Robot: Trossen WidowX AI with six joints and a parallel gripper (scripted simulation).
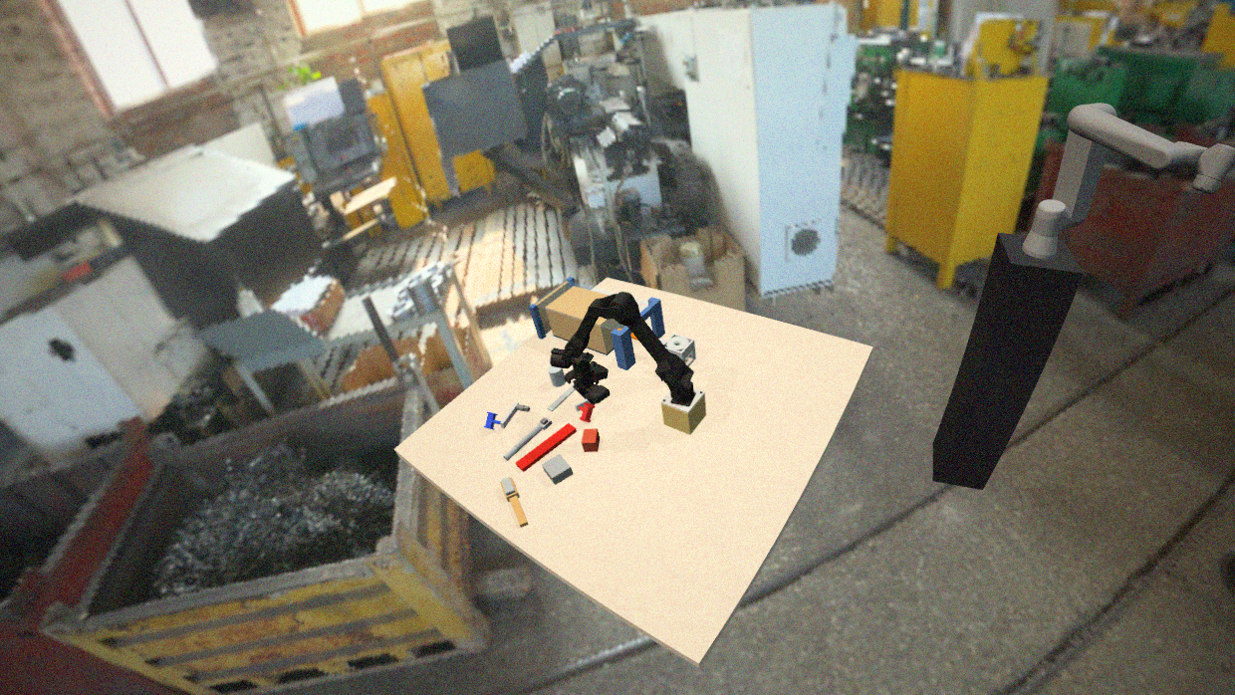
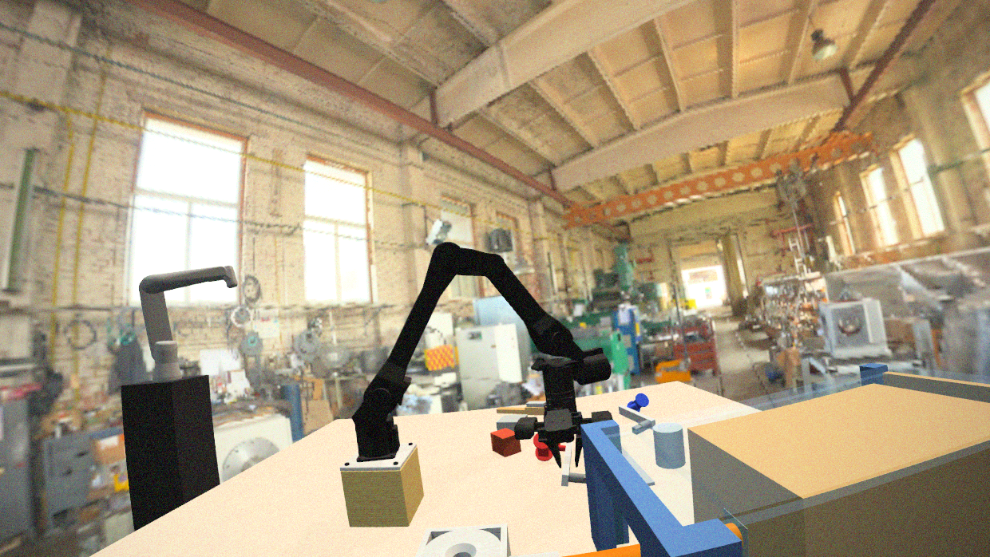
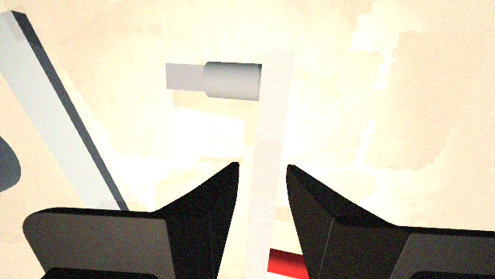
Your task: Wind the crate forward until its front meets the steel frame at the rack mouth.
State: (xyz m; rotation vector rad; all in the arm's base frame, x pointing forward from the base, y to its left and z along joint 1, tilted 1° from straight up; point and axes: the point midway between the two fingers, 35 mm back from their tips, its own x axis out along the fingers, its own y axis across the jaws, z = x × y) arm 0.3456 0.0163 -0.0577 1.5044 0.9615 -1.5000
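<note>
Right now the red-knobbed winch handle is 20 mm to the left of my gripper tip and 10 mm above it. Round my gripper tip: grey bar: 110 mm ahead, 30 mm to the right, 10 mm below; then red bar: 230 mm to the left, 50 mm ahead; then red knob: 60 mm to the left, 20 mm above, 10 mm behind.
</note>
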